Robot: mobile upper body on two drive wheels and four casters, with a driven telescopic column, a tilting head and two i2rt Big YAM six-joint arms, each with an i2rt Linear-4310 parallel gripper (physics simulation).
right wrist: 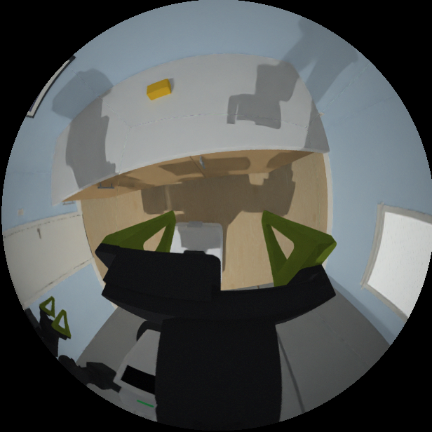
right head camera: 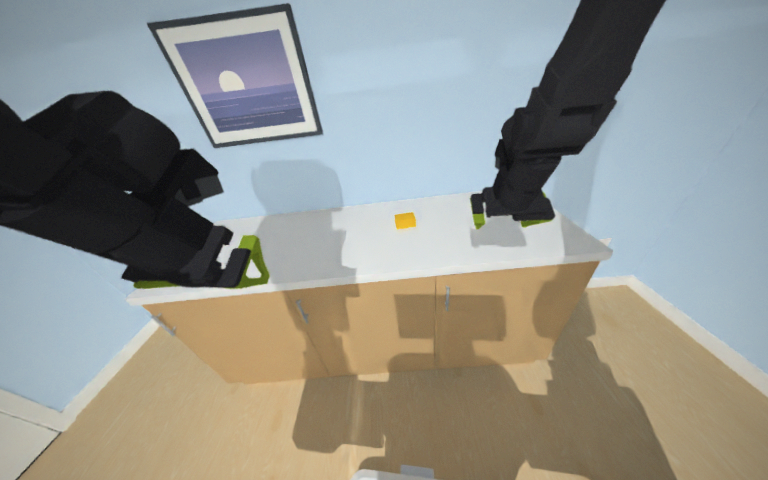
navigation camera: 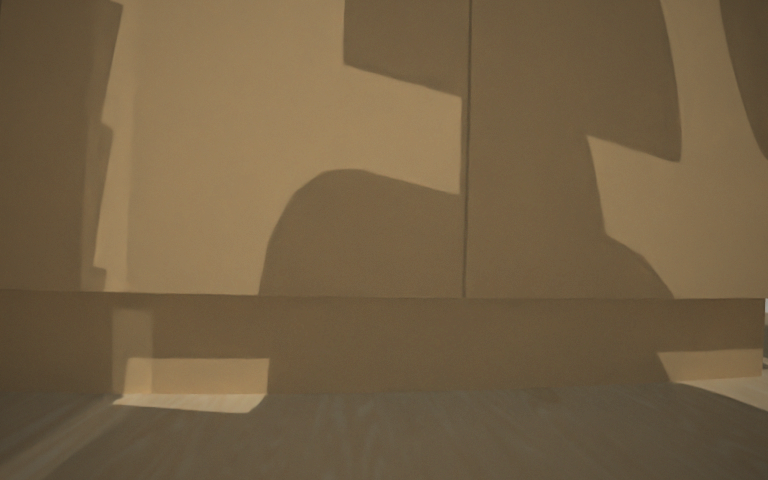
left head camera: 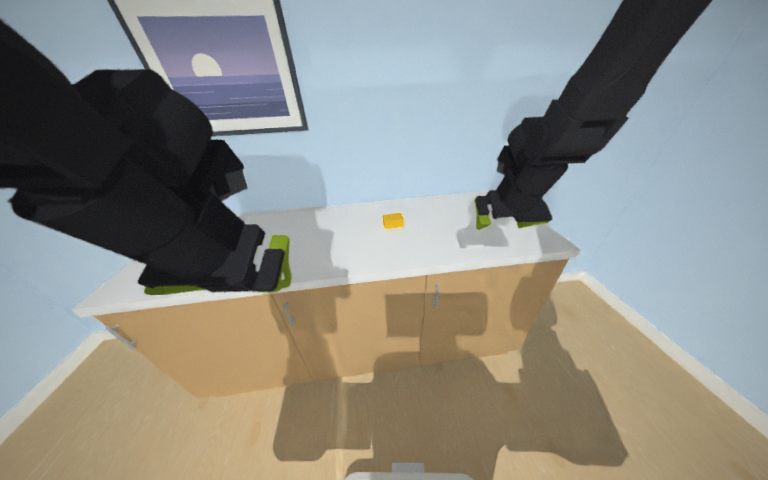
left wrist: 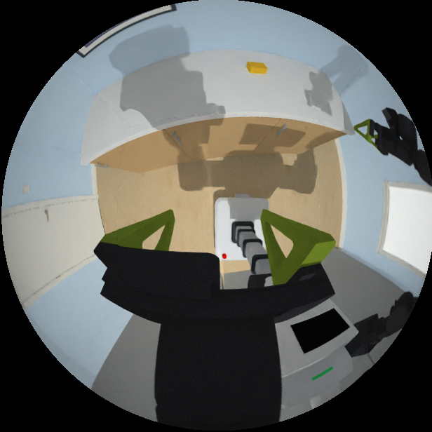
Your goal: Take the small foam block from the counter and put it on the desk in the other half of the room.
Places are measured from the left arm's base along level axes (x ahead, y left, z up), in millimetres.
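Pixels of known places: left gripper, fingertip midpoint: (right head camera: 238, 279) (left head camera: 255, 282); right gripper, fingertip midpoint: (right head camera: 498, 226) (left head camera: 497, 226).
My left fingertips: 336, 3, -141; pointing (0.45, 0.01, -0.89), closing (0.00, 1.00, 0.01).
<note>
Ahead of a thing's pixels: the offset from my left fingertips to its top centre, as dx, dy, dz. "spot": to the spot under its first point. Level surfaces: height alone.
A small yellow-orange foam block @[+722, -200, -314] (left head camera: 393, 220) (right head camera: 404, 220) (left wrist: 257, 67) (right wrist: 159, 89) lies on the white counter @[dz -359] (left head camera: 362, 254) (right head camera: 373, 257) (left wrist: 240, 95) (right wrist: 190, 135), towards the wall. My right gripper (right wrist: 218, 215) is open, its green fingers apart and empty. It hangs above the counter to the right of the block in both head views. My left gripper (left wrist: 217, 213) is open and empty, above the counter's front left part in the head views, farther from the block. The desk does not show in these views.
Wooden cabinet doors @[spot: +398, -44, -715] (left head camera: 362, 328) (right head camera: 385, 322) with metal handles stand below the counter. A framed sunset picture (left head camera: 215, 67) (right head camera: 243, 84) hangs on the blue wall above. The navigation camera faces the cabinet front @[spot: +394, -14, -889] (navigation camera: 226, 113) closely. A white door (left wrist: 55, 240) (right wrist: 45, 255) shows in the wrist views.
</note>
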